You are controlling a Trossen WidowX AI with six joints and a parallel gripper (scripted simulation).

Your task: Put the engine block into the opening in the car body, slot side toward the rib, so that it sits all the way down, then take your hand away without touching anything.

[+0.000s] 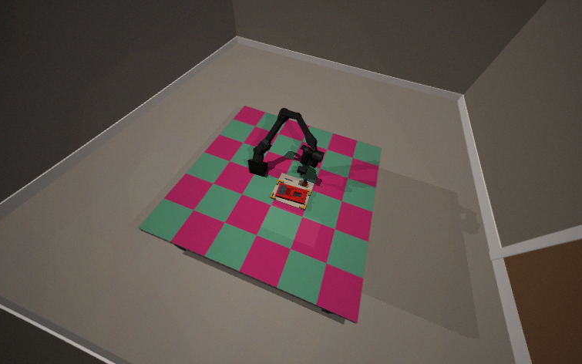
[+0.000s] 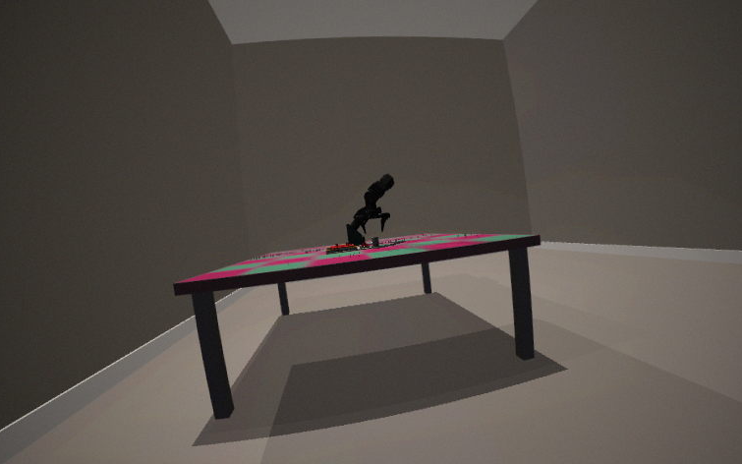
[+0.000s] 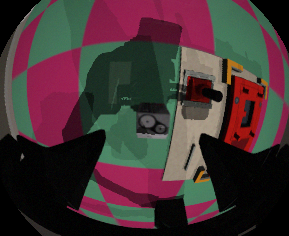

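Now: gripper tip 5 cm above the grey engine block.
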